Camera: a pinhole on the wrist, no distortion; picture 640 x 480 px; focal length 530.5 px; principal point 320.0 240.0 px. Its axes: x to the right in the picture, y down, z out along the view. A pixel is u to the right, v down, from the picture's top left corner.
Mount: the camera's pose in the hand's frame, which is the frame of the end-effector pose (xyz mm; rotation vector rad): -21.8 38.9 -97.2 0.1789 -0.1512 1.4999
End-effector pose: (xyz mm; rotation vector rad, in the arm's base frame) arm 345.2 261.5 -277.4 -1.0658 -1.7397 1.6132
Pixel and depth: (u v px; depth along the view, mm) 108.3 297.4 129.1
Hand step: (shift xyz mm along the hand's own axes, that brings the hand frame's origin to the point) -37.7 -37.7 18.5
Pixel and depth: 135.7 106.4 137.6
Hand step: 11.1 -38.9 26.4
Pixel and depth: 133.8 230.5 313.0
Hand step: -20.0 -134.6 185.6
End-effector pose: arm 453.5 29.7 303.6 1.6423 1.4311 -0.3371
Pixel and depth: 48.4 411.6 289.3
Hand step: -121.8 -160.8 156.8
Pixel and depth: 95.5 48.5 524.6
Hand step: 158.2 -300.1 364.4
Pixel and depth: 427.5 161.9 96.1
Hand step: -5.4 36.8 0.5
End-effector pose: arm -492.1 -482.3 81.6 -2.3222 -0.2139 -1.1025
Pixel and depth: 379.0 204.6 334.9
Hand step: 6.6 3.2 237.4
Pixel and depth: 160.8 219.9 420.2
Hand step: -9.7 -173.7 286.7
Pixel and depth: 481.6 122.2 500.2
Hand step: 104.5 75.2 421.0
